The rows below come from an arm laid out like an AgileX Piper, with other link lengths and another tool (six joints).
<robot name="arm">
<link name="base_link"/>
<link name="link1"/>
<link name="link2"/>
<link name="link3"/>
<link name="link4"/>
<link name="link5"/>
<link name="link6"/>
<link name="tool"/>
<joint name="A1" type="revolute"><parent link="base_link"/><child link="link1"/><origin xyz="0.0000 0.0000 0.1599" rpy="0.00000 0.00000 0.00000"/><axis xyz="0 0 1"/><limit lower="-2.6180" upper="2.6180"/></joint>
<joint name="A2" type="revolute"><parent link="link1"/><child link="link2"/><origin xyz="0.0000 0.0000 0.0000" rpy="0.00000 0.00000 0.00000"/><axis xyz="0 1 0"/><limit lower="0.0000" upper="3.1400"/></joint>
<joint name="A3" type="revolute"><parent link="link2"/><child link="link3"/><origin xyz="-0.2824 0.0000 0.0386" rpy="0.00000 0.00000 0.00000"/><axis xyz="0 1 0"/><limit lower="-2.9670" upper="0.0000"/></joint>
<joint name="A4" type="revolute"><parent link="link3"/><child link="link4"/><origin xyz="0.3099 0.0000 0.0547" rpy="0.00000 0.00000 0.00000"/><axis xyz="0.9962 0 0.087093"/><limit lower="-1.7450" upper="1.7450"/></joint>
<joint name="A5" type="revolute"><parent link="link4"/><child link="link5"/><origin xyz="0.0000 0.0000 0.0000" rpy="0.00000 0.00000 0.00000"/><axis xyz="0 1 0"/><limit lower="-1.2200" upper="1.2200"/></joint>
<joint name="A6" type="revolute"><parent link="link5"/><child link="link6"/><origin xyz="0.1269 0.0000 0.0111" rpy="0.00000 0.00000 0.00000"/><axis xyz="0.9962 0 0.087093"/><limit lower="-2.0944" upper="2.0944"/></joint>
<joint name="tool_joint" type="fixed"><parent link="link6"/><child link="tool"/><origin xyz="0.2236 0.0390 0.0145" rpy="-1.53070 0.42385 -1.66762"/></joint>
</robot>
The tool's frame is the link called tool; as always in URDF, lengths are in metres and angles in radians.
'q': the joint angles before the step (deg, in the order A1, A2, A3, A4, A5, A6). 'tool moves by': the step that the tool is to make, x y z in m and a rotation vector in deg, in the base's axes. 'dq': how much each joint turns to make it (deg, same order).
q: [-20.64, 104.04, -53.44, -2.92, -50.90, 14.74]
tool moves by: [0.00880, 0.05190, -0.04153, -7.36, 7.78, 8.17]
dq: [0.00, 0.01, 0.00, -12.21, 4.79, -0.56]
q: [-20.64, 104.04, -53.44, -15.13, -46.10, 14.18]
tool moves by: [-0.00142, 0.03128, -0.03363, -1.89, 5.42, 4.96]
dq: [0.24, 0.00, 0.11, -8.05, 3.84, 2.94]
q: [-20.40, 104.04, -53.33, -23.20, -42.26, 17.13]
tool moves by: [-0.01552, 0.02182, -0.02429, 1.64, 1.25, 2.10]
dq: [0.42, 0.00, 4.24, -1.31, -3.08, 1.12]
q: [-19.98, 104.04, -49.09, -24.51, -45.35, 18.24]
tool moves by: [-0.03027, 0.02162, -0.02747, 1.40, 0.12, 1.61]
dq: [0.00, 0.00, 7.58, 0.39, -7.18, -1.42]
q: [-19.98, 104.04, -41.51, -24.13, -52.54, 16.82]
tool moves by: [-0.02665, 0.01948, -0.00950, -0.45, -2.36, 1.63]
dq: [0.00, 0.84, 6.35, 0.58, -9.20, -3.37]
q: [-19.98, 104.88, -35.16, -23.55, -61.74, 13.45]
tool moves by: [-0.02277, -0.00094, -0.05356, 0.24, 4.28, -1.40]
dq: [-0.01, 3.95, 4.09, 2.38, -3.00, -3.39]
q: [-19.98, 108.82, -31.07, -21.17, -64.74, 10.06]
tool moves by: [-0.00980, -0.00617, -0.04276, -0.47, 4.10, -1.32]
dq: [0.08, 3.94, 0.55, 1.95, -0.01, -2.52]
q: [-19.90, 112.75, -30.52, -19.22, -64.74, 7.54]
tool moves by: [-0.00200, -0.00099, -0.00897, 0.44, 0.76, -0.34]
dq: [0.00, 1.10, 0.00, 0.37, -0.25, 0.00]
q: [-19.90, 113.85, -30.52, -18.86, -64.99, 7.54]
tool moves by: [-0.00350, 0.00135, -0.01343, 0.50, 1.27, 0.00]
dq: [0.00, 1.46, 0.00, 0.01, -0.11, 0.00]
